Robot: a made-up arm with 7 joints.
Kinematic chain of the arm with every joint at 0, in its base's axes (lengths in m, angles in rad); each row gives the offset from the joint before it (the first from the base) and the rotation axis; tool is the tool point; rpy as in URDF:
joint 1: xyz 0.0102 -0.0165 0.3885 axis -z
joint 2: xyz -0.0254 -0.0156 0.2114 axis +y
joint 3: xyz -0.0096 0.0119 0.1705 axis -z
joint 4: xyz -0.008 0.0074 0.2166 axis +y
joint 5: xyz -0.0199 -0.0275 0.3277 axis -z
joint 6: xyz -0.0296 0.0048 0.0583 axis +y
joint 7: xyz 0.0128 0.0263 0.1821 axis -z
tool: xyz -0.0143 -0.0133 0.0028 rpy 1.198 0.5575 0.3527
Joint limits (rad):
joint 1: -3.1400..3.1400
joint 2: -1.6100..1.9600
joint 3: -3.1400..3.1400
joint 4: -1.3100..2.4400
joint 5: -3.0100..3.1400
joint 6: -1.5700..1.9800
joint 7: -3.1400..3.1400
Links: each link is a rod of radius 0.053 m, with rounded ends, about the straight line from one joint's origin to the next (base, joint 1, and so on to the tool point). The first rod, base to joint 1, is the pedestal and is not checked.
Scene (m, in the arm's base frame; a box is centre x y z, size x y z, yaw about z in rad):
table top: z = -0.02
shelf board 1: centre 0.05 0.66 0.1 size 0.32 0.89 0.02 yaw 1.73
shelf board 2: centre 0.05 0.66 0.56 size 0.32 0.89 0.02 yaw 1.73
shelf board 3: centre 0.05 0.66 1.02 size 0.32 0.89 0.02 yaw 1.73
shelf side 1: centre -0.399 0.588 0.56 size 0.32 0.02 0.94 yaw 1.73
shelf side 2: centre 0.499 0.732 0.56 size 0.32 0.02 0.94 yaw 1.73
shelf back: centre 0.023 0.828 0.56 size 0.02 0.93 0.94 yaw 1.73
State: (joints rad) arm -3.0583 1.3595 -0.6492 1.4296 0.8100 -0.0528 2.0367
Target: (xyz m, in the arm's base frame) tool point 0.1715 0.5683 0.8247
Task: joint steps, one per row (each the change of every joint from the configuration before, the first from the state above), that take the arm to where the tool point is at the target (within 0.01 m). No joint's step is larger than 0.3 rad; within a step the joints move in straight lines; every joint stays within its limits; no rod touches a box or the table.
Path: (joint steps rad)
1: -0.0163 -0.2507 0.2214 0.1262 0.1463 0.2185 -0.0528
2: -0.0164 -0.2507 0.2215 0.1262 0.1463 0.2184 -0.0527
3: -0.0163 -0.2506 0.2214 0.1262 0.1464 0.2185 -0.0528
4: -0.0164 -0.2507 0.2214 0.1262 0.1463 0.2185 -0.0527
5: -0.0163 -0.2507 0.2215 0.1262 0.1463 0.2184 -0.0528
6: 0.2595 0.0437 0.0172 -0.1150 -0.1183 -0.1326 0.0602
7: 0.2596 0.0436 0.0173 -0.1150 -0.1183 -0.1326 0.0601
8: 0.2595 0.0437 0.0173 -0.1149 -0.1183 -0.1326 0.0601
9: 0.2596 0.0436 0.0173 -0.1150 -0.1183 -0.1326 0.0602
10: 0.2595 0.0437 0.0172 -0.1150 -0.1183 -0.1326 0.0601

